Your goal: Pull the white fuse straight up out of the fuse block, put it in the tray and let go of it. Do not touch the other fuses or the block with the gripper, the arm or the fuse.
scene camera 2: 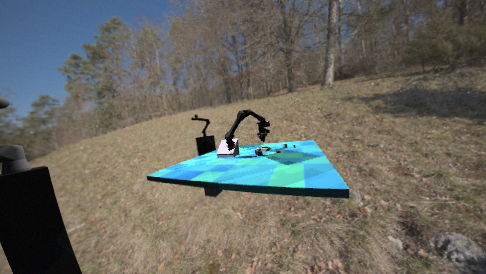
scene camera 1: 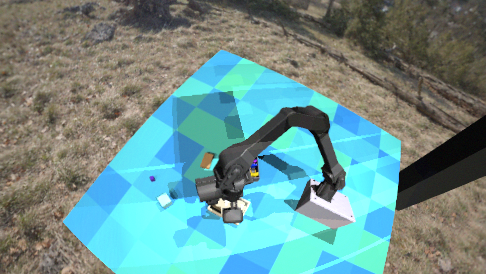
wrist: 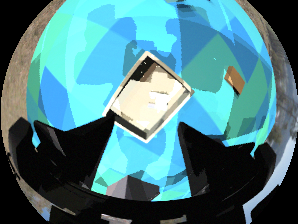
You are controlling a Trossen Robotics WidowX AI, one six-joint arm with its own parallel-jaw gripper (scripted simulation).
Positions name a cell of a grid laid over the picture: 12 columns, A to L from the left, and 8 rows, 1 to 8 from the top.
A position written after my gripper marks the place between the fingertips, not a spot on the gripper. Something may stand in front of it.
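My gripper (wrist: F5) is open, with nothing in it, and there's a cream tray (wrist: G3) that I can see as well.
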